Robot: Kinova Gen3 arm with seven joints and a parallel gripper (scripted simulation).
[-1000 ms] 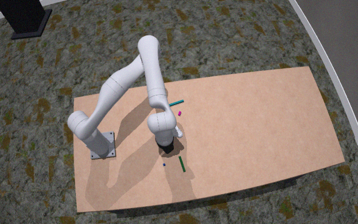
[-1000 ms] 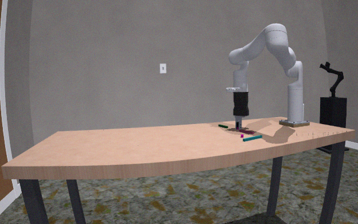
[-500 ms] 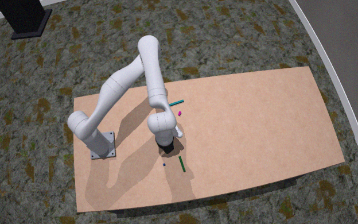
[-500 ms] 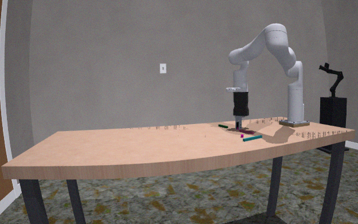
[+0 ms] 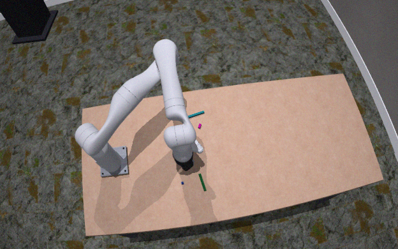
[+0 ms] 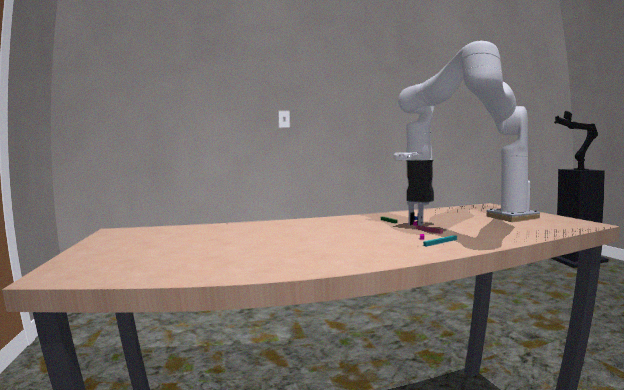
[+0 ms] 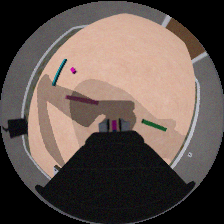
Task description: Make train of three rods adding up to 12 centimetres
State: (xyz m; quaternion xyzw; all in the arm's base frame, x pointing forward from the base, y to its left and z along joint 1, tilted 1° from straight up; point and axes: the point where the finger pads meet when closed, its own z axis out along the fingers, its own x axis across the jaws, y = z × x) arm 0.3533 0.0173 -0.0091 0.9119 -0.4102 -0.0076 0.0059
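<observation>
Now: hand 1 cm past the pink rod, 10 cm to the right of it and 1 cm above it. From my hand the other things lie so: turquoise rod 1 cm ahead, 24 cm to the left, 1 cm below; green rod 6 cm ahead, 9 cm to the right, 1 cm below.
</observation>
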